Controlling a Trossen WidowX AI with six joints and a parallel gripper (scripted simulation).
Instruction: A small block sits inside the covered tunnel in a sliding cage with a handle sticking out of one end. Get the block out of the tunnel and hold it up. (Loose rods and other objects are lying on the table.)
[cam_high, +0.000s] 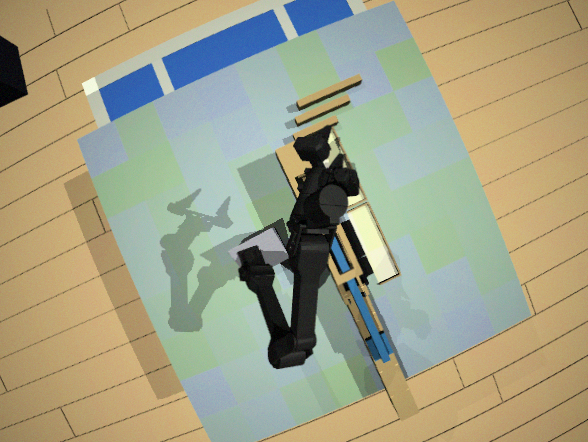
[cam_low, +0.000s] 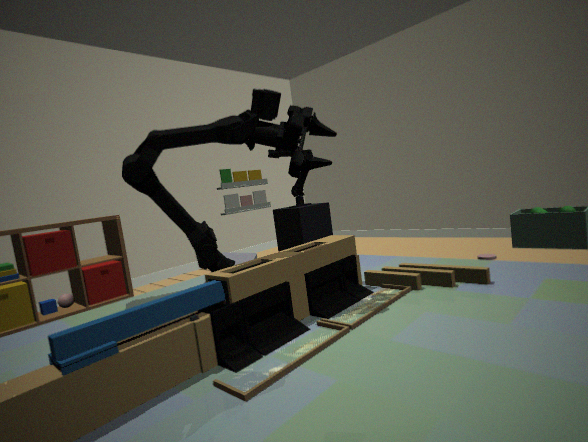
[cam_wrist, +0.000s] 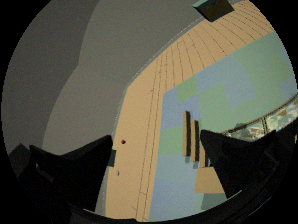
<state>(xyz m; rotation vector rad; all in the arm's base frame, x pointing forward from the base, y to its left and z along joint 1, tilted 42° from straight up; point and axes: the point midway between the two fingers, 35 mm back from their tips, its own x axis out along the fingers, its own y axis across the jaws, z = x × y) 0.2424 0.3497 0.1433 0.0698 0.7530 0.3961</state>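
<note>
Right now my gripper tip is 1 cm past the tan covered tunnel, 37 cm to the left of it and 33 cm above it.
</note>
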